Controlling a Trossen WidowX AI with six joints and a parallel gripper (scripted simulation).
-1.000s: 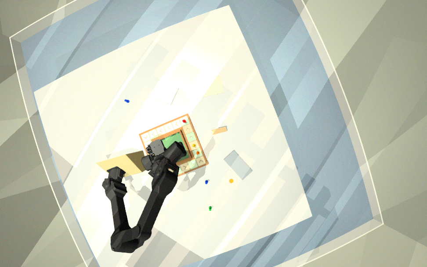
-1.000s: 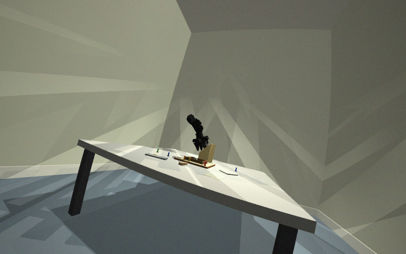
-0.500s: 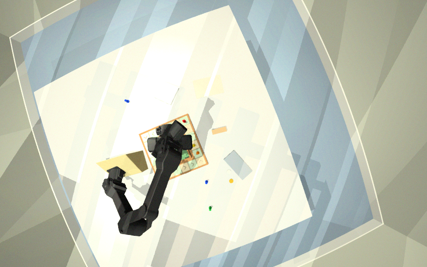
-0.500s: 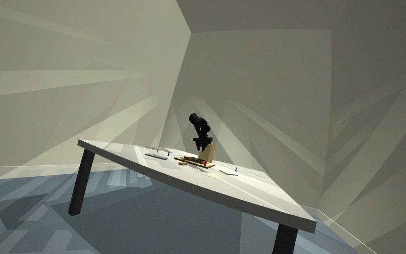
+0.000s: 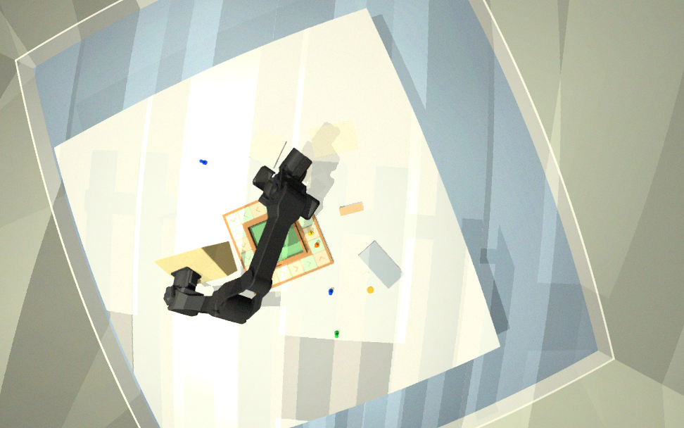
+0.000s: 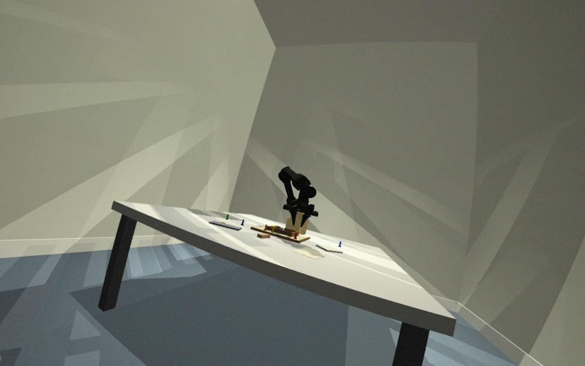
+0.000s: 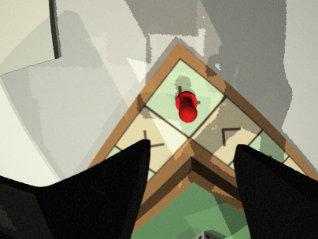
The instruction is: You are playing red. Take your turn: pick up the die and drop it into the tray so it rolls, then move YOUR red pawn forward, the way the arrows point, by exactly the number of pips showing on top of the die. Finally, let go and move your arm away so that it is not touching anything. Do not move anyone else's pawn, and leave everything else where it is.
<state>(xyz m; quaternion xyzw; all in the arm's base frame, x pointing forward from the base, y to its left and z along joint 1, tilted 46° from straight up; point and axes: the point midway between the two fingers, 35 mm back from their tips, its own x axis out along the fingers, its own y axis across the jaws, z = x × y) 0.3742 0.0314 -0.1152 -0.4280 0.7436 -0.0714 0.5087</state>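
The red pawn is 5 cm below my gripper tip. From my gripper tip the other things lie so: yellow pawn (13 cm to the right, 5 cm below); white die (12 cm to the right, 11 cm behind, 5 cm below); green tray (11 cm to the right, 11 cm behind, 7 cm below).
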